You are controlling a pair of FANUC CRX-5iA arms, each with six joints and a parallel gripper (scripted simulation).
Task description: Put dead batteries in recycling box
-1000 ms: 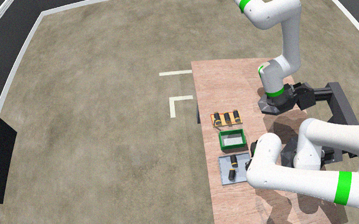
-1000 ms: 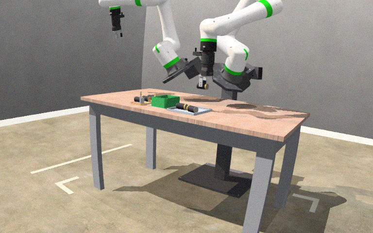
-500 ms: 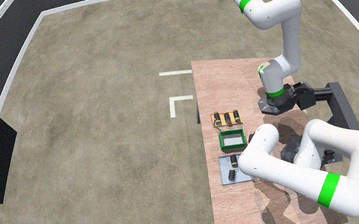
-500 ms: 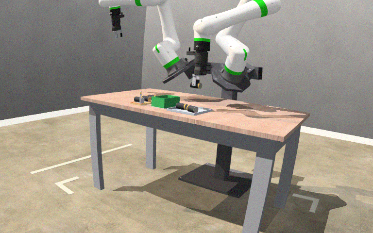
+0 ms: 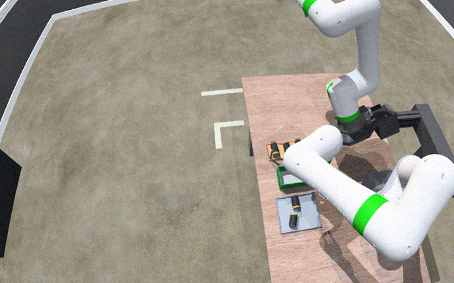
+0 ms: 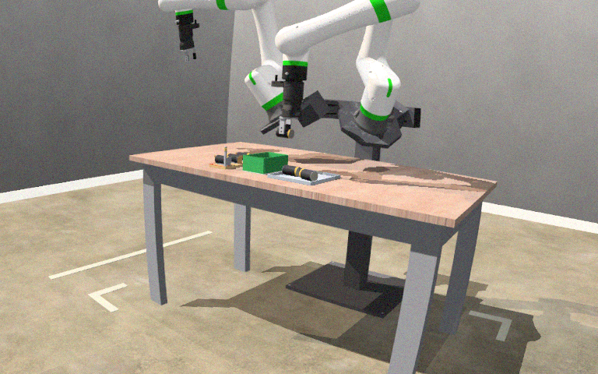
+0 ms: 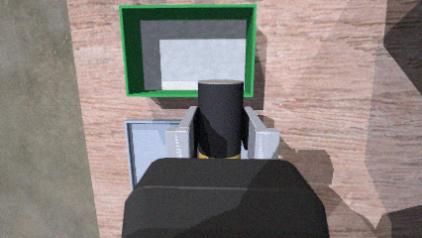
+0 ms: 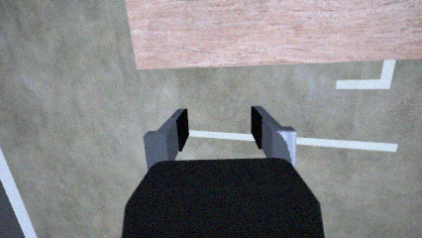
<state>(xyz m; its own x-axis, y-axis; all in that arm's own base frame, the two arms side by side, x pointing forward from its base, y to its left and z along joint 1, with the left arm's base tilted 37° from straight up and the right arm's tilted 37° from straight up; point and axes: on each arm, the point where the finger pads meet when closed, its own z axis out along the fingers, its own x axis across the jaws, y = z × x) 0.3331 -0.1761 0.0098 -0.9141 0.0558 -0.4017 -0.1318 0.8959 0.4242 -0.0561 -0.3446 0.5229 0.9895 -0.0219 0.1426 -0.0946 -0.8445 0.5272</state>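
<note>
The green recycling box lies 30 mm ahead of my left hand, 60 mm to the right of it and 150 mm below it. From my left hand the other things lie so: grey tray (50 mm ahead, 120 mm to the left, 160 mm below).
</note>
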